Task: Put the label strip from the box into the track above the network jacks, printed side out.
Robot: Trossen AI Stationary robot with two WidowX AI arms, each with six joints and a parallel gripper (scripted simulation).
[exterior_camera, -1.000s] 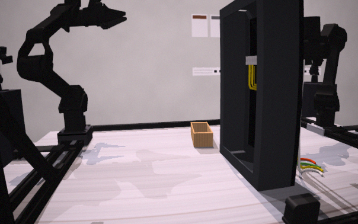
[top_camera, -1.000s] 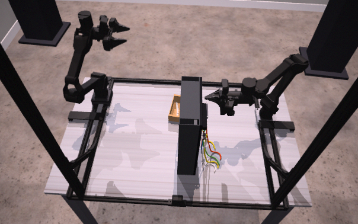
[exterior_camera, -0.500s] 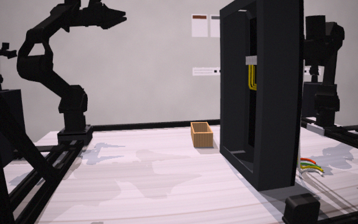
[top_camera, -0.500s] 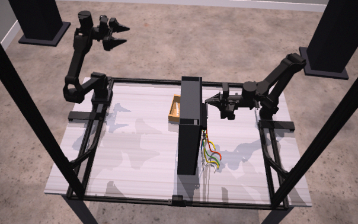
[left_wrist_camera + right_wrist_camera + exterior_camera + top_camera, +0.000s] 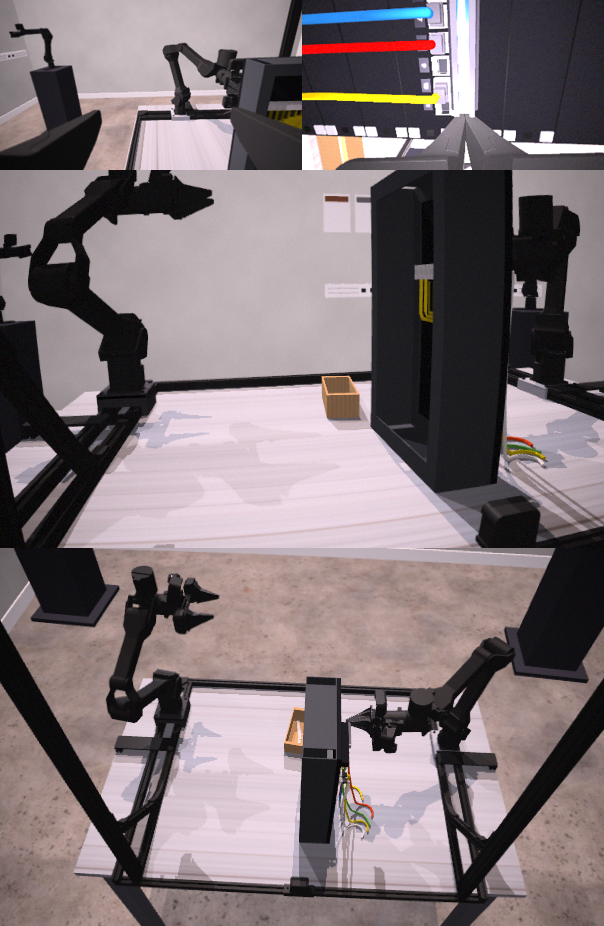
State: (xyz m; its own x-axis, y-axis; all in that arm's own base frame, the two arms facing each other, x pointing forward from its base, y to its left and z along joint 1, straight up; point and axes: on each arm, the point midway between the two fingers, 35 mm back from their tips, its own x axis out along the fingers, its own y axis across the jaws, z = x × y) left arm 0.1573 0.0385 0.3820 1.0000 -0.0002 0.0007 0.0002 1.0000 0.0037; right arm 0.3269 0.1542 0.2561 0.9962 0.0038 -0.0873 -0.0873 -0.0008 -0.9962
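Right now the pale blue label strip is 5 cm behind my right hand and 2 cm to the left of it. Round my right hand: black frame rail 12 cm above, 10 cm to the left, 10 cm behind; then box 27 cm below, 18 cm to the left, 16 cm ahead.
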